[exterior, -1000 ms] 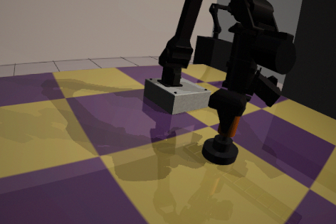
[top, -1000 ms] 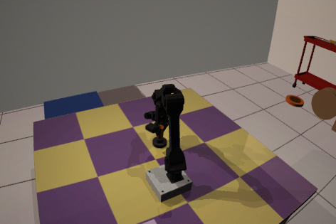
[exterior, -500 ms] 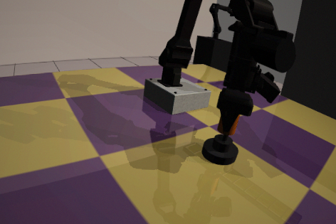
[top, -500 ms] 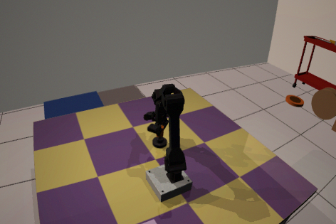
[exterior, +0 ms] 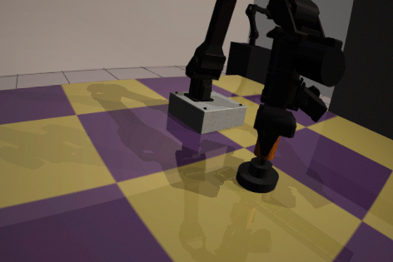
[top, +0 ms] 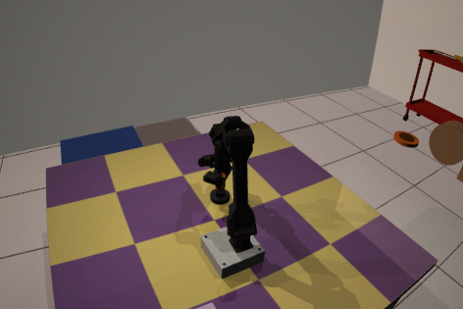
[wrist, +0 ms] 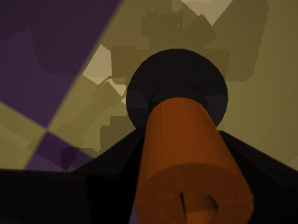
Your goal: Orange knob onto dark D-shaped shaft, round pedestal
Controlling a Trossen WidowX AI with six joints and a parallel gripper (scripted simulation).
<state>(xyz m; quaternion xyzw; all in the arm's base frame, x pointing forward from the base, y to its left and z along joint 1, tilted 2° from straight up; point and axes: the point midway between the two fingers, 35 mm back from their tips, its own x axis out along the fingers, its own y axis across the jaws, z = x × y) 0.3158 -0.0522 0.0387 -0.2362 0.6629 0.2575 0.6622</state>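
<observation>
My gripper tip is now 20 mm below the orange knob. From my gripper tip the other things lie so: dark round pedestal 40 mm below.
</observation>
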